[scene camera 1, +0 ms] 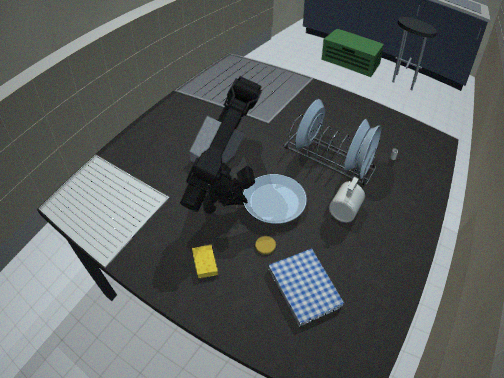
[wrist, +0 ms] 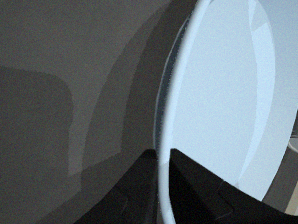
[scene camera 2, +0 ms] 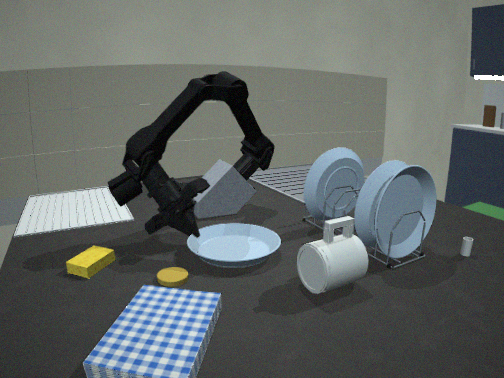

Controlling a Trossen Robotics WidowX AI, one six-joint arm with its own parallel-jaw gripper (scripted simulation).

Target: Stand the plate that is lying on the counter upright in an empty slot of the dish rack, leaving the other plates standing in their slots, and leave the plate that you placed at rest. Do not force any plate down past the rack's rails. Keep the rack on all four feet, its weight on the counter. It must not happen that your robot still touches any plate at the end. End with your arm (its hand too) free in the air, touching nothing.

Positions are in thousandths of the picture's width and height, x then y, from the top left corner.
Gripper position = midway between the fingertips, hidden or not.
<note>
I see my gripper (scene camera 2: 392, 628) and a white mug (scene camera 2: 642, 702).
The white mug shows as well in scene camera 1 (scene camera 1: 686, 544). My gripper shows as well in scene camera 1 (scene camera 1: 489, 536) and in the wrist view (wrist: 539, 708).
</note>
